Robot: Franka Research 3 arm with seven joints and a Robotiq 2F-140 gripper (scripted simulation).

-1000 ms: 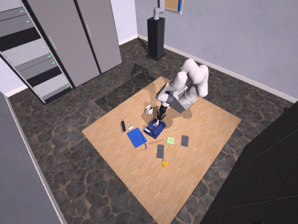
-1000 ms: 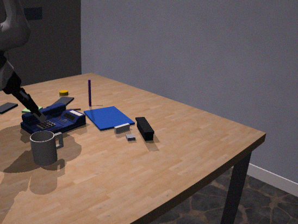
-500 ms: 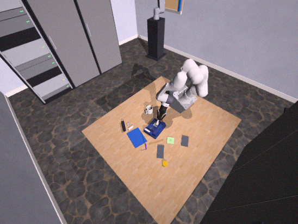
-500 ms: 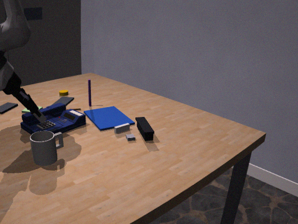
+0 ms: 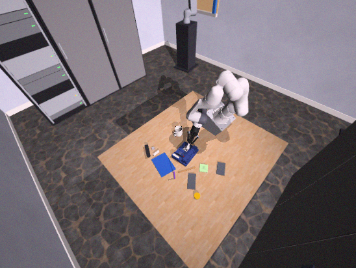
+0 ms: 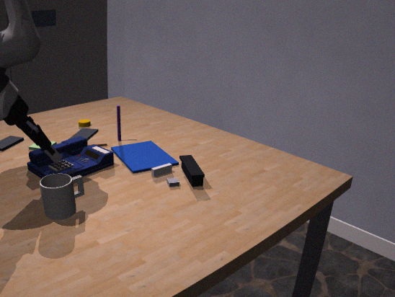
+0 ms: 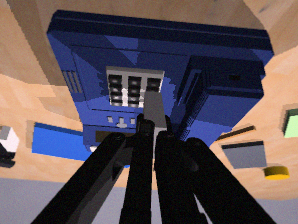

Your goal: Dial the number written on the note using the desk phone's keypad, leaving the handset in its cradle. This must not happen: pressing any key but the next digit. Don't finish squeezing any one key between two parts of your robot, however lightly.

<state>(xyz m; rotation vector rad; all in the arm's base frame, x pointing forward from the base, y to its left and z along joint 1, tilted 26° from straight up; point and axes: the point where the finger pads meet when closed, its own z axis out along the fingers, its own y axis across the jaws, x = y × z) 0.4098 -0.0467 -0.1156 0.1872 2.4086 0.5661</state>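
My hand is 5 cm short of the handset, 5 cm to the right of it and 2 cm above it. The rest, counted from my hand: blue folder (28 cm ahead, 10 cm to the right, 6 cm below); then grey mug (10 cm behind, 21 cm to the right, 3 cm below); then wooden pencil (19 cm ahead, 12 cm to the left, 6 cm below).
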